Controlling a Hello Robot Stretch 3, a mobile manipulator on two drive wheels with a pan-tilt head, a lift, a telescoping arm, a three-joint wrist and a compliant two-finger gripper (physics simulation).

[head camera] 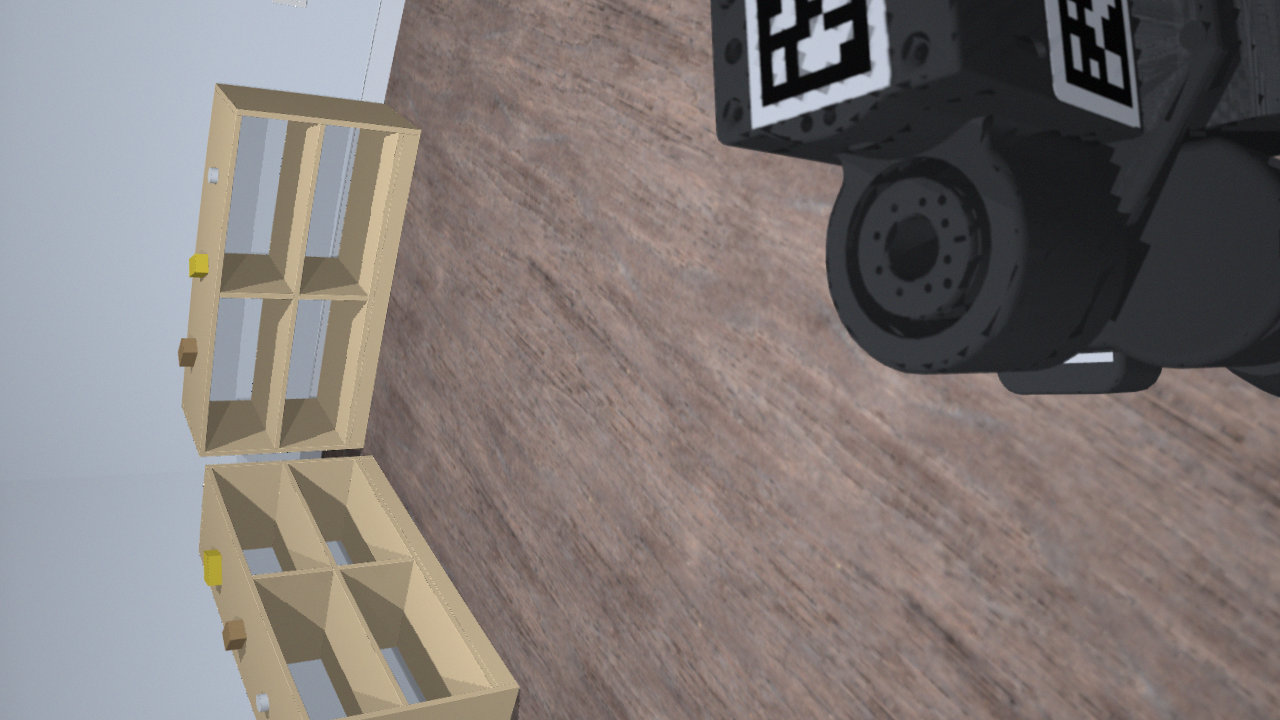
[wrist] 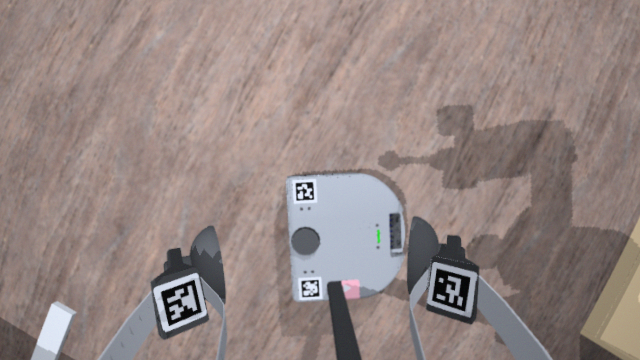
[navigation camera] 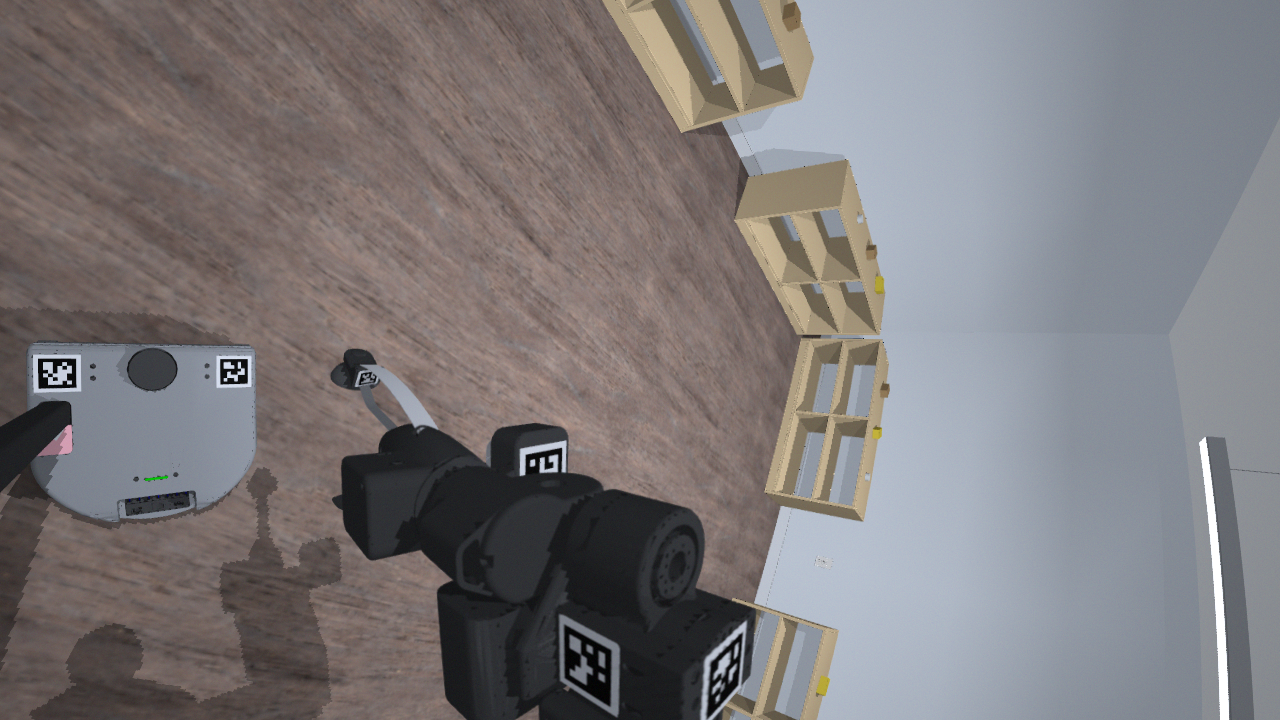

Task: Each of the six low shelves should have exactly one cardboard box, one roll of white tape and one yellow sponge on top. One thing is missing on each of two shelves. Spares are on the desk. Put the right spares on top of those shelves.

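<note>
My gripper (navigation camera: 345,436) (wrist: 315,248) is open and empty above the mobile base. One low shelf (head camera: 317,107) (navigation camera: 814,505) bears white tape (head camera: 213,175) (navigation camera: 867,476), a yellow sponge (head camera: 198,265) (navigation camera: 877,432) and a cardboard box (head camera: 187,351) (navigation camera: 884,390). The adjoining shelf (head camera: 239,595) (navigation camera: 792,192) bears a sponge (head camera: 212,567) (navigation camera: 879,284), a box (head camera: 234,634) (navigation camera: 871,251) and tape (head camera: 263,702) (navigation camera: 860,217). A cut-off shelf (navigation camera: 702,107) shows a box (navigation camera: 792,15). Another, partly hidden by my arm, shows a sponge (navigation camera: 822,685). The desk and spares do not show.
The grey base (navigation camera: 192,429) (wrist: 345,220) stands on the wooden floor (head camera: 626,447) (navigation camera: 358,179) (wrist: 150,100), with the dark mast beside it. A pale bar (wrist: 52,330) shows at lower left and a shelf edge (wrist: 612,305) at lower right in the wrist view.
</note>
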